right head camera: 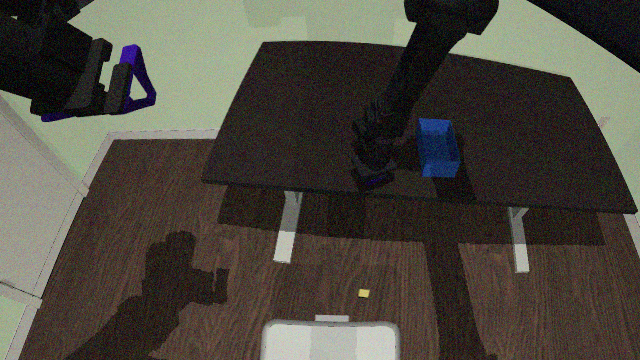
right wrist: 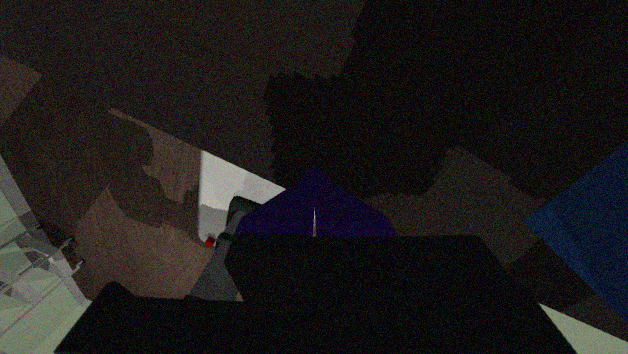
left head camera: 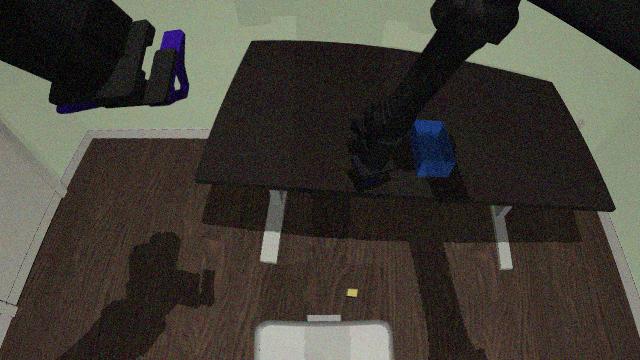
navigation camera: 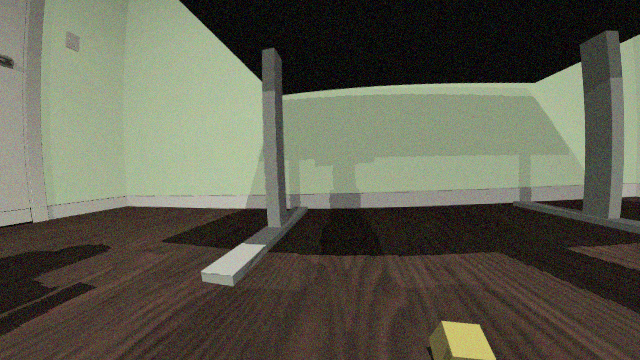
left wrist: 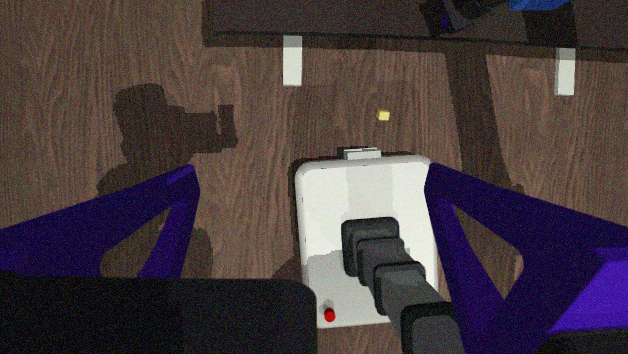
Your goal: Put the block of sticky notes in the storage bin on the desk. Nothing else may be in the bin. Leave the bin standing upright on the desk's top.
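Places are measured from the left arm's base along level axes (x back, y down, z right), in centimetres.
Pixels of known places: left gripper, fingertip midpoint: [right head camera: 125, 102] [left head camera: 149, 94] [left wrist: 311, 176]; right gripper, fingertip midpoint: [right head camera: 367, 183] [right wrist: 314, 175] [left head camera: 364, 183] [left wrist: 442, 24].
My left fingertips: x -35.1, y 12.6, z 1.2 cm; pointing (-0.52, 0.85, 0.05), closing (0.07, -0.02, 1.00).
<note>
Behind a point stands the place of what it marks.
The yellow block of sticky notes [left head camera: 352, 293] @[x -48.9, y 136.2, z 35.6 cm] [right head camera: 364, 293] @[x -49.1, y 136.0, z 35.8 cm] [left wrist: 384, 116] @[x -49.0, y 136.1, z 35.7 cm] [navigation camera: 466, 342] @[x -49.0, y 136.1, z 35.3 cm] lies on the floor between the desk and the robot's white base. The blue storage bin [left head camera: 433, 149] @[x -74.8, y 68.8, z 56.0 cm] [right head camera: 439, 148] @[x -74.9, y 68.8, z 55.7 cm] stands upright on the dark desk [left head camera: 300, 110] @[x -90.4, y 69.0, z 14.1 cm] [right head camera: 305, 110] @[x -90.5, y 68.9, z 13.5 cm]; no contents show in it. Part of the bin [right wrist: 590, 225] @[x -66.8, y 66.4, z 48.3 cm] shows at the right of the right wrist view. My right gripper [right wrist: 314, 175] @[x -61.6, y 68.5, z 32.4 cm] is shut and empty, over the desk's near edge, left of the bin in the head views. My left gripper [left wrist: 311, 176] @[x -35.1, y 12.6, z 1.2 cm] is open and empty, high above the robot's base, left of the desk in the head views.
The white base [left head camera: 324, 345] @[x -22.0, y 115.0, z 22.5 cm] [right head camera: 332, 345] @[x -22.1, y 115.0, z 23.3 cm] [left wrist: 320, 210] @[x -14.7, y 115.0, z 4.9 cm] is close to the notes. Two desk legs [left head camera: 274, 227] [left head camera: 502, 240] with light feet stand beyond them. The desk top overhangs the floor. A door [navigation camera: 12, 125] @[x -92.6, y 84.5, z -154.4 cm] is at the left of the navigation view.
</note>
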